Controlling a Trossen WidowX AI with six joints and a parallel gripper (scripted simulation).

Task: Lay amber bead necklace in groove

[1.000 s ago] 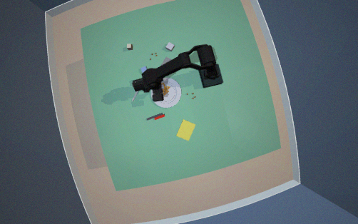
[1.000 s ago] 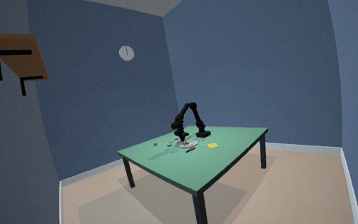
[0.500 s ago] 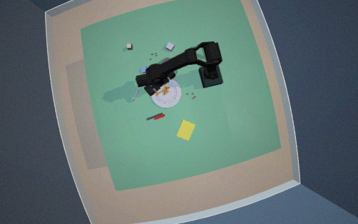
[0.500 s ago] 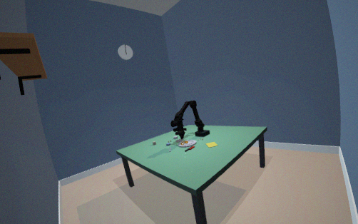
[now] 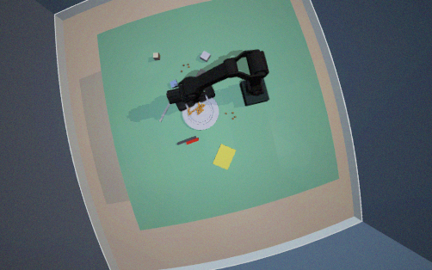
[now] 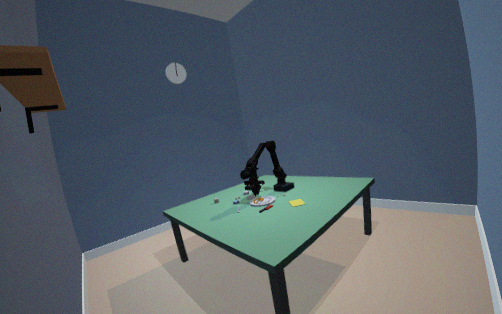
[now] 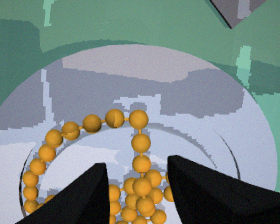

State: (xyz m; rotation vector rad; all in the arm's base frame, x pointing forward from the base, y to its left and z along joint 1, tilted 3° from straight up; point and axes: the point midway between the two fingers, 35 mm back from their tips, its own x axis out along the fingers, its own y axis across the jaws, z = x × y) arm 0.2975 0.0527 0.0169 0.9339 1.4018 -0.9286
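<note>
Right now my gripper tip is 1 cm past the round grey bead board, 5 cm to the right of it and 4 cm above it. From my gripper tip the other things lie so: grey rod (19 cm ahead, 4 cm to the left, 4 cm below); then blue block (13 cm ahead, 12 cm to the right, 4 cm below); then grey plate (3 cm behind, 14 cm to the right, 4 cm below).
</note>
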